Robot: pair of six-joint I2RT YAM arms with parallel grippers.
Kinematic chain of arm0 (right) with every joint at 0, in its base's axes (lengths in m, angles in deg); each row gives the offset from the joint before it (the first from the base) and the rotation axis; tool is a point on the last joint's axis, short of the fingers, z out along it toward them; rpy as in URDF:
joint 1: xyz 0 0 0.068 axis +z
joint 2: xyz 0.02 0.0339 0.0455 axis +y
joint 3: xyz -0.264 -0.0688 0 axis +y
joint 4: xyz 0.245 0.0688 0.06 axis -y
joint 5: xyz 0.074 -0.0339 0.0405 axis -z
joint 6: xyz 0.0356 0 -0.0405 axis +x
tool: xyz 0 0 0 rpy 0 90 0
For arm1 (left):
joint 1: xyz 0 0 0.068 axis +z
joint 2: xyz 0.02 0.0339 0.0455 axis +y
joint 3: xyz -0.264 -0.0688 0 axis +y
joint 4: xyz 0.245 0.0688 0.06 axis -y
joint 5: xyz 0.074 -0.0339 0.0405 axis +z
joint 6: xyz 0.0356 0 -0.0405 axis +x
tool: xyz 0 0 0 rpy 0 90 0
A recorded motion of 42 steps. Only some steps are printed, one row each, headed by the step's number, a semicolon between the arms.
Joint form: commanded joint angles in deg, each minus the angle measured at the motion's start. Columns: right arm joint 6, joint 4, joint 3, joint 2, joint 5, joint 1; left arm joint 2, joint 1, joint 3, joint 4, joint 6, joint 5.
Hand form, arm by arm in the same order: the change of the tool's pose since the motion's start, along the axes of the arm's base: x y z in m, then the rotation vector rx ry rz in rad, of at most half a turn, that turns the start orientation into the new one. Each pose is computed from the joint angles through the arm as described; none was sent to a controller.
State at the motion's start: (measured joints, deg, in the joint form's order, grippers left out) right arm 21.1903 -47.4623 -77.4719 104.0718 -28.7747 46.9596; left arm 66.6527 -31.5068 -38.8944 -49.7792 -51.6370 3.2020
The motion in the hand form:
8: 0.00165 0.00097 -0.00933 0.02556 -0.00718 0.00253; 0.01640 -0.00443 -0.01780 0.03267 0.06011 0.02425
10: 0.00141 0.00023 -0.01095 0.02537 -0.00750 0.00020; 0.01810 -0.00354 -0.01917 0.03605 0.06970 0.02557
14: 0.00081 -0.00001 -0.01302 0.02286 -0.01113 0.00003; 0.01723 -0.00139 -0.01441 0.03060 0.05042 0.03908
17: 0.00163 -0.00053 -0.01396 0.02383 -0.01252 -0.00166; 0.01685 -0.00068 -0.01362 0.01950 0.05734 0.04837
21: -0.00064 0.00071 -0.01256 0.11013 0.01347 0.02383; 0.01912 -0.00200 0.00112 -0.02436 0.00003 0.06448
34: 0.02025 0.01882 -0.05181 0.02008 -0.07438 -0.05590; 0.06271 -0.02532 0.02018 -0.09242 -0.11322 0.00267
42: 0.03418 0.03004 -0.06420 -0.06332 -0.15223 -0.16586; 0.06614 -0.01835 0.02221 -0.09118 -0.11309 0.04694
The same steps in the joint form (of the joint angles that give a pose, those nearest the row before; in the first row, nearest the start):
8: -0.10 3.58 1.83 0.44 -0.76 -0.15; 7.49 1.40 -0.83 2.75 -0.02 -0.16
10: -0.01 4.03 2.31 0.37 -0.71 -0.20; 8.14 1.89 -0.98 2.69 0.37 -0.32
14: -0.01 4.55 2.81 0.35 -0.45 -0.13; 6.75 2.24 -1.09 2.28 0.01 0.05
17: -0.07 4.83 2.96 0.42 -0.45 -0.29; 6.52 2.48 -1.14 1.96 -0.41 -0.62
21: -0.07 8.01 4.42 -0.45 -5.15 -0.28; 4.20 2.52 -2.76 2.07 -1.41 -0.92
34: 2.56 15.28 2.88 7.47 3.21 -0.03; 11.83 2.85 -11.68 8.50 2.19 -2.04
42: 6.94 17.36 -0.13 11.48 11.58 0.30; 11.70 4.60 -12.07 7.90 1.42 -1.88

